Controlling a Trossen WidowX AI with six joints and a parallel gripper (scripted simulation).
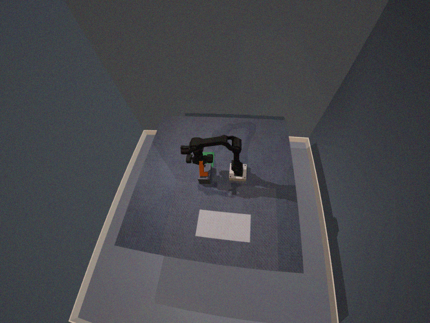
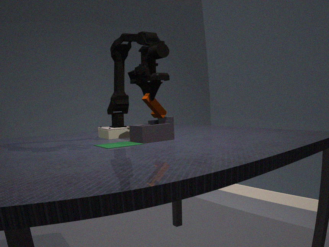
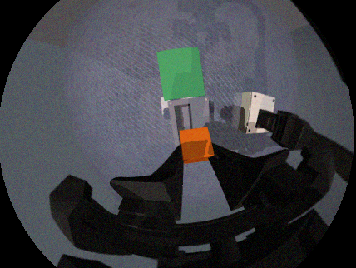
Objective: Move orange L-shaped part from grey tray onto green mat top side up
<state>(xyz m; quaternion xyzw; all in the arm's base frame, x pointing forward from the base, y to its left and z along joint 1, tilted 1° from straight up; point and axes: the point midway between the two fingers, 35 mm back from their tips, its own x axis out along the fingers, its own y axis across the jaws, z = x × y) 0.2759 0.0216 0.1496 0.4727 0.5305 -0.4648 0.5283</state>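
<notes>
The green mat lies 170 mm below my gripper tip and 140 mm to the right of it. Round my gripper tip: orange L-shaped part (30 mm to the left, 30 mm below, 20 mm behind).
</notes>
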